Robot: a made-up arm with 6 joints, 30 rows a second.
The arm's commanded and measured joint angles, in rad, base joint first. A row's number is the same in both.
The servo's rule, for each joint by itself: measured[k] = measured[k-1] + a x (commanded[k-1-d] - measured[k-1]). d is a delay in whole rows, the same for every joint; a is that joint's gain. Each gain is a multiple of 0.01, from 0.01 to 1. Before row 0 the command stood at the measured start. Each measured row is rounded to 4 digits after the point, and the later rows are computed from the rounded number. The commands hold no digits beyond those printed.
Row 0, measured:
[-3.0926 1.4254 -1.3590 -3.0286 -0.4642 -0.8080]
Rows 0 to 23, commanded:
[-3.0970 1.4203 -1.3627 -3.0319 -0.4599 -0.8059]
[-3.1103 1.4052 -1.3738 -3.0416 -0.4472 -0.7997]
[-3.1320 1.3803 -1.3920 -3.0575 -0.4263 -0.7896]
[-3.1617 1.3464 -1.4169 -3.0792 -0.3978 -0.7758]
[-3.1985 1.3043 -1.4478 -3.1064 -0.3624 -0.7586]
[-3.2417 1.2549 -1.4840 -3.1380 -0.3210 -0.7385]
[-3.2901 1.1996 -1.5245 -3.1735 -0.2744 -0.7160]
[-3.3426 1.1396 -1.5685 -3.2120 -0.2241 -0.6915]
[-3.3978 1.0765 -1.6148 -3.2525 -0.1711 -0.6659]
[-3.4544 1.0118 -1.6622 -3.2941 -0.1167 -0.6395]
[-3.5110 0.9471 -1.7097 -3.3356 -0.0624 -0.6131]
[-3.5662 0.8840 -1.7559 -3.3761 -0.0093 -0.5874]
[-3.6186 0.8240 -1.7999 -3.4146 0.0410 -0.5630]
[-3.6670 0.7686 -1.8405 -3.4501 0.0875 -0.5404]
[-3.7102 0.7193 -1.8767 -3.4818 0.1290 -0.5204]
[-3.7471 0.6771 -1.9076 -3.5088 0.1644 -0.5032]
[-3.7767 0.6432 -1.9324 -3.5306 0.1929 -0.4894]
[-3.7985 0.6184 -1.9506 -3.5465 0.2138 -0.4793]
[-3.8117 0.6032 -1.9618 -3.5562 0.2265 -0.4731]
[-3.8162 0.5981 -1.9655 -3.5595 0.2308 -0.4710]
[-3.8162 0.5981 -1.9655 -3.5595 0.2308 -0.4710]
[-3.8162 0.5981 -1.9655 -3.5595 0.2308 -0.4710]
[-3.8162 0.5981 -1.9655 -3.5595 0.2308 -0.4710]
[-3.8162 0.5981 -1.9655 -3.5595 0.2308 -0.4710]
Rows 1 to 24, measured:
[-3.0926 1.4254 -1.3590 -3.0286 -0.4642 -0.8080]
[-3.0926 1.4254 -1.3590 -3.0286 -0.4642 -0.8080]
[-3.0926 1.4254 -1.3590 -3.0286 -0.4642 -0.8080]
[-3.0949 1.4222 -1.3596 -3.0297 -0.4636 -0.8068]
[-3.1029 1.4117 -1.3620 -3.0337 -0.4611 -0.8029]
[-3.1180 1.3922 -1.3671 -3.0418 -0.4559 -0.7956]
[-3.1407 1.3638 -1.3756 -3.0545 -0.4472 -0.7847]
[-3.1708 1.3269 -1.3879 -3.0721 -0.4345 -0.7703]
[-3.2077 1.2823 -1.4042 -3.0945 -0.4175 -0.7528]
[-3.2505 1.2310 -1.4247 -3.1214 -0.3960 -0.7326]
[-3.2984 1.1743 -1.4491 -3.1522 -0.3702 -0.7100]
[-3.3501 1.1137 -1.4773 -3.1863 -0.3403 -0.6857]
[-3.4043 1.0505 -1.5087 -3.2230 -0.3068 -0.6603]
[-3.4598 0.9864 -1.5429 -3.2613 -0.2701 -0.6343]
[-3.5151 0.9229 -1.5791 -3.3003 -0.2310 -0.6085]
[-3.5689 0.8616 -1.6166 -3.3392 -0.1902 -0.5835]
[-3.6199 0.8039 -1.6547 -3.3769 -0.1485 -0.5598]
[-3.6669 0.7514 -1.6924 -3.4126 -0.1069 -0.5381]
[-3.7086 0.7053 -1.7290 -3.4453 -0.0662 -0.5189]
[-3.7440 0.6668 -1.7636 -3.4743 -0.0273 -0.5027]
[-3.7723 0.6368 -1.7954 -3.4988 0.0089 -0.4898]
[-3.7928 0.6160 -1.8237 -3.5183 0.0415 -0.4806]
[-3.8050 0.6049 -1.8478 -3.5323 0.0699 -0.4753]
[-3.8108 0.6007 -1.8678 -3.5415 0.0940 -0.4729]
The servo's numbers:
d 3
a 0.52 0.62 0.17 0.34 0.15 0.55

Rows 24 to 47, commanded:
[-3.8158 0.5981 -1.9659 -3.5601 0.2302 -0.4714]
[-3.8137 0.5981 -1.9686 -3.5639 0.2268 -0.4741]
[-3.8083 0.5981 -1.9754 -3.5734 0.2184 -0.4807]
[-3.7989 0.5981 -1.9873 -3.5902 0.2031 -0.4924]
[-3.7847 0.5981 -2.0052 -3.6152 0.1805 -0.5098]
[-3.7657 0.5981 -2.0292 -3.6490 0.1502 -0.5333]
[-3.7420 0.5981 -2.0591 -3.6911 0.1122 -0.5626]
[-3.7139 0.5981 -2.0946 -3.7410 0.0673 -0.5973]
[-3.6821 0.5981 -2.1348 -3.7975 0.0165 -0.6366]
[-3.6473 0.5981 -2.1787 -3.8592 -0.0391 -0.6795]
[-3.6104 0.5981 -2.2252 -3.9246 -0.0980 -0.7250]
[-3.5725 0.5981 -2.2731 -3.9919 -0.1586 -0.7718]
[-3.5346 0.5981 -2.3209 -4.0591 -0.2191 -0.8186]
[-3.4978 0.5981 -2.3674 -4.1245 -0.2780 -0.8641]
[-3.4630 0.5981 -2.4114 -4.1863 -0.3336 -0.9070]
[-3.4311 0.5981 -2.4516 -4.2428 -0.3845 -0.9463]
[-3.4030 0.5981 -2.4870 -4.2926 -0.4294 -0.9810]
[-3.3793 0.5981 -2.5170 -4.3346 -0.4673 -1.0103]
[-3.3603 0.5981 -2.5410 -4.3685 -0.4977 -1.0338]
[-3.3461 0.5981 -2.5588 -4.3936 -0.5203 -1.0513]
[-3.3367 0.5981 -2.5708 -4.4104 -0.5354 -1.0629]
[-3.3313 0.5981 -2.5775 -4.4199 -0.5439 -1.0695]
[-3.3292 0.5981 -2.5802 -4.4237 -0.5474 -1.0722]
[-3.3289 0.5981 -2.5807 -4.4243 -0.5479 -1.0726]
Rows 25 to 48, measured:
[-3.8136 0.5991 -1.8844 -3.5476 0.1145 -0.4719]
[-3.8150 0.5985 -1.8982 -3.5516 0.1319 -0.4714]
[-3.8156 0.5983 -1.9096 -3.5543 0.1467 -0.4712]
[-3.8157 0.5982 -1.9192 -3.5563 0.1592 -0.4713]
[-3.8147 0.5981 -1.9276 -3.5589 0.1693 -0.4728]
[-3.8114 0.5981 -1.9357 -3.5638 0.1767 -0.4771]
[-3.8049 0.5981 -1.9445 -3.5728 0.1807 -0.4855]
[-3.7944 0.5981 -1.9548 -3.5872 0.1807 -0.4989]
[-3.7795 0.5981 -1.9674 -3.6082 0.1761 -0.5178]
[-3.7600 0.5981 -1.9830 -3.6364 0.1665 -0.5424]
[-3.7360 0.5981 -2.0020 -3.6720 0.1516 -0.5726]
[-3.7080 0.5981 -2.0246 -3.7147 0.1313 -0.6078]
[-3.6764 0.5981 -2.0508 -3.7638 0.1057 -0.6472]
[-3.6421 0.5981 -2.0804 -3.8185 0.0751 -0.6900]
[-3.6059 0.5981 -2.1132 -3.8775 0.0400 -0.7350]
[-3.5688 0.5981 -2.1485 -3.9392 0.0011 -0.7810]
[-3.5319 0.5981 -2.1857 -4.0022 -0.0408 -0.8267]
[-3.4961 0.5981 -2.2241 -4.0648 -0.0847 -0.8709]
[-3.4623 0.5981 -2.2628 -4.1253 -0.1297 -0.9124]
[-3.4315 0.5981 -2.3009 -4.1822 -0.1747 -0.9501]
[-3.4044 0.5981 -2.3376 -4.2340 -0.2186 -0.9832]
[-3.3815 0.5981 -2.3722 -4.2797 -0.2605 -1.0110]
[-3.3631 0.5981 -2.4039 -4.3184 -0.2995 -1.0332]
[-3.3494 0.5981 -2.4323 -4.3497 -0.3349 -1.0495]

